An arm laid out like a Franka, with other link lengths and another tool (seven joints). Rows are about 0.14 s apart.
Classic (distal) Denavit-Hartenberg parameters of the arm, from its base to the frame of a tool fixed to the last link. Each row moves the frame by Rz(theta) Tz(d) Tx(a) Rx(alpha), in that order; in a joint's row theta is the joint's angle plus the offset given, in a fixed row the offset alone. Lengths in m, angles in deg.
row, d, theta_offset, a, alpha
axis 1, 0.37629, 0, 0, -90
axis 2, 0, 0, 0, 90
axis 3, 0.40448, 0, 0.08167, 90
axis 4, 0, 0, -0.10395, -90
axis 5, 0.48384, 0, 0, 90
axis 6, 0, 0, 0.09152, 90
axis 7, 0.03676, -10.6, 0.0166, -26.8
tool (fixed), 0.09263, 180, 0, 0
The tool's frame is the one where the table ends.
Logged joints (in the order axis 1, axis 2, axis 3, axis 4, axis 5, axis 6, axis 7), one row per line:
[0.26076, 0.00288, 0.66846, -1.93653, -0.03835, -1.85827, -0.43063]
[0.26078, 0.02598, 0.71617, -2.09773, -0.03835, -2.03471, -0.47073]
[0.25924, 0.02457, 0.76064, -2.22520, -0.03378, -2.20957, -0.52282]
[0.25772, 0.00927, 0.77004, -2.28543, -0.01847, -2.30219, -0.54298]
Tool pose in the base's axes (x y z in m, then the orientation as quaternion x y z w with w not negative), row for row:
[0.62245, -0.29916, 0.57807, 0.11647, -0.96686, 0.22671, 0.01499]
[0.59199, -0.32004, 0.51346, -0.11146, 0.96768, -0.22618, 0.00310]
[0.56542, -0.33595, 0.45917, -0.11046, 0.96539, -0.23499, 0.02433]
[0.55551, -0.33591, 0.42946, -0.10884, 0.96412, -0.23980, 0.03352]
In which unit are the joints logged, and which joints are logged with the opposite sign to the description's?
The joints are logged in radians. Opposite sign: axis 2, axis 3, axis 6.
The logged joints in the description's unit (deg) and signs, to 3 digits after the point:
[14.940, -0.165, -38.300, -110.955, -2.197, 106.471, -24.673]
[14.942, -1.489, -41.034, -120.191, -2.197, 116.580, -26.971]
[14.853, -1.408, -43.581, -127.495, -1.935, 126.599, -29.955]
[14.766, -0.531, -44.120, -130.945, -1.058, 131.906, -31.110]

